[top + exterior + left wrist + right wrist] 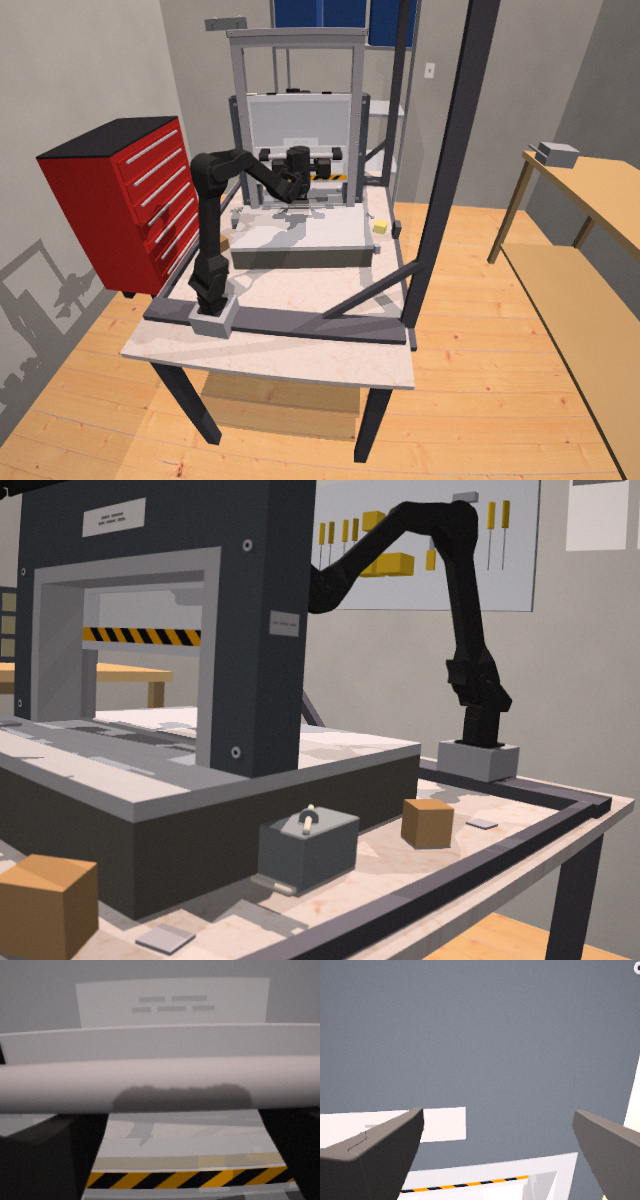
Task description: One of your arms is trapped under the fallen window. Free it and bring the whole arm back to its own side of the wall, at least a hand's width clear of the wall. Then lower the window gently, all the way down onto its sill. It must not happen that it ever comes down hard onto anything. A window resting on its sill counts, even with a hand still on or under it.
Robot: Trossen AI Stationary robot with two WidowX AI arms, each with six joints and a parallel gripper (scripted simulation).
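Now: the window sash 1 cm ahead of my left hand, 4 cm to the right of it and 6 cm above it. Round my left hand: brown cube (28 cm ahead, 15 cm to the left, 27 cm below); yellow cube (29 cm behind, 8 cm to the right, 27 cm below).
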